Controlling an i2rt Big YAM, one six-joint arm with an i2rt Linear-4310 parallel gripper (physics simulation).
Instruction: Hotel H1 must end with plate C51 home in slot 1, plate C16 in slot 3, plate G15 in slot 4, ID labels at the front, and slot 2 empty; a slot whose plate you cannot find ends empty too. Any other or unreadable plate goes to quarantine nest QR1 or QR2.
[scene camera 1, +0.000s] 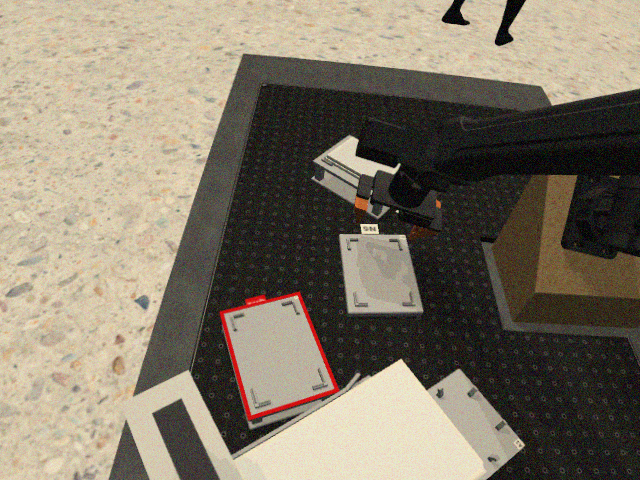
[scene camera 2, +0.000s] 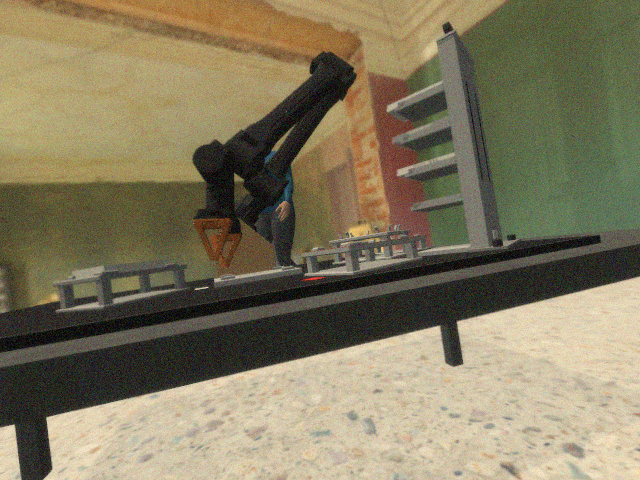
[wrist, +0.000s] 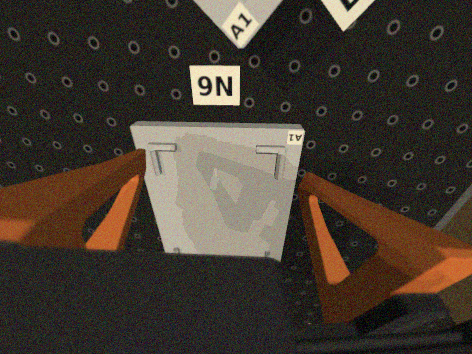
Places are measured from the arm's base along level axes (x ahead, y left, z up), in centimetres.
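Where they show: gripper, between the fingertips: (scene camera 1: 383, 229) (scene camera 2: 220, 263) (wrist: 230, 170); arm's base, origin of its link: (scene camera 1: 594, 215).
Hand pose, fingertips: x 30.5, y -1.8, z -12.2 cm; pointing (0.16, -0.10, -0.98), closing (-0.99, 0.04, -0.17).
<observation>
Things, the pixels of their top centre, and the offset from my fingertips. "spot": a spot on its surface instead.
- flat grey nest, centre of its top: (wrist: 219, 221) (scene camera 1: 379, 268) (scene camera 2: 255, 270) dx +0.0, dy +6.7, dz -2.4 cm
- card, centre of its top: (wrist: 215, 86) (scene camera 1: 369, 228) dx +1.9, dy -3.7, dz -4.1 cm
- red-bordered nest, centre of its top: (scene camera 1: 276, 347) (scene camera 2: 360, 241) dx +13.8, dy +25.2, dz +0.4 cm
- large cream surface, a spot on its surface: (scene camera 1: 361, 428) spot: dx +5.4, dy +44.1, dz +28.9 cm
- grey base with pegs, centre of its top: (scene camera 1: 449, 436) (scene camera 2: 368, 228) dx -8.5, dy +34.8, dz +3.4 cm
My gripper (scene camera 1: 391, 222) (scene camera 2: 219, 262) (wrist: 230, 170) is open and empty, above the table at the far end of the flat grey nest (scene camera 1: 379, 273) (scene camera 2: 258, 277) (wrist: 225, 200). The card (scene camera 1: 369, 228) (wrist: 215, 85) beside the nest reads 9N in the wrist view. No plate lies on this nest; it has corner brackets and the arm's shadow. The hotel (scene camera 2: 467, 155) has several shelves; the lowest looks thinner than those above. Slot numbers and plate labels are unreadable. A red-bordered nest (scene camera 1: 279, 356) has a red tag, and its bracketed top is bare.
A raised grey stand (scene camera 1: 336, 186) (scene camera 2: 142, 267) with a pale flat top stands beyond the gripper. A large cream surface (scene camera 1: 361, 428) covers the near side. A grey base with pegs (scene camera 1: 457, 403) sits beside it. The arm's tan pedestal (scene camera 1: 578, 268) is at right. A person (scene camera 2: 281, 222) stands behind.
</observation>
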